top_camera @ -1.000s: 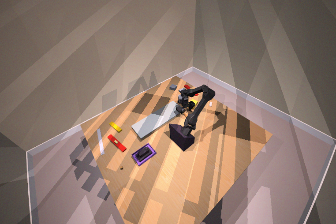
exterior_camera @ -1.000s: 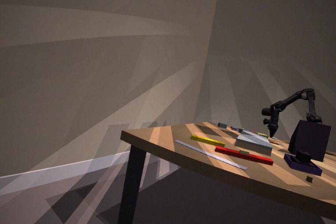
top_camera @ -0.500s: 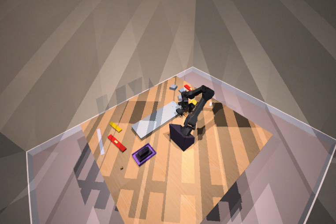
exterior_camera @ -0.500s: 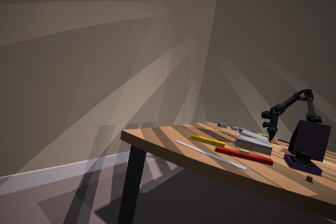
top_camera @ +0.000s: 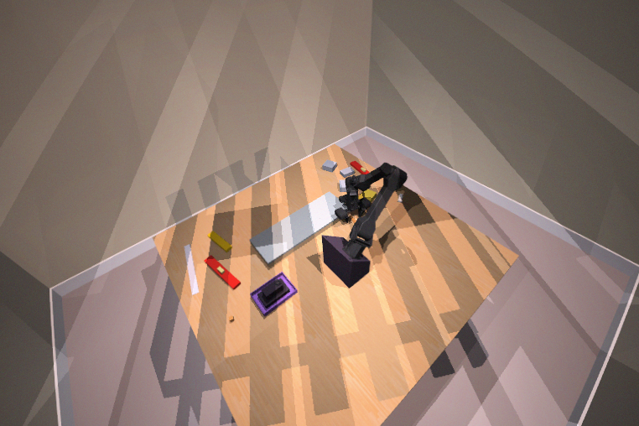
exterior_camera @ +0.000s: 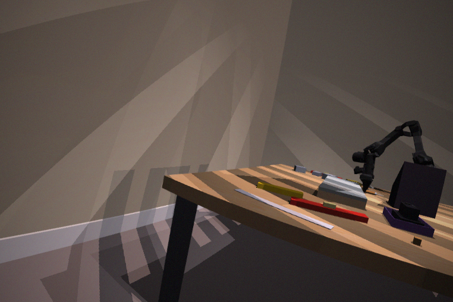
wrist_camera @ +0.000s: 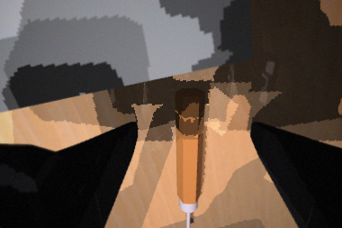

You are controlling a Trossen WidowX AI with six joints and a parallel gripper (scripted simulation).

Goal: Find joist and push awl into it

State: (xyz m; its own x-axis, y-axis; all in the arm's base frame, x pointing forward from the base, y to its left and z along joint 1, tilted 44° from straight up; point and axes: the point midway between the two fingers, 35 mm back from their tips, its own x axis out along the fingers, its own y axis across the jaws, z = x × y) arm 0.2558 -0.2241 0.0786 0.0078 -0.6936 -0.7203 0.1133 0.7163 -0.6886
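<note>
Now: gripper tip 50 mm past the awl and 10 mm to the right of it. Also, from my gripper tip: yellow block (160 mm to the right, 80 mm ahead, 10 mm above); then purple tray (540 mm to the left, 130 mm behind, 10 mm above); then black stud finder (520 mm to the left, 130 mm behind, 50 mm above).
</note>
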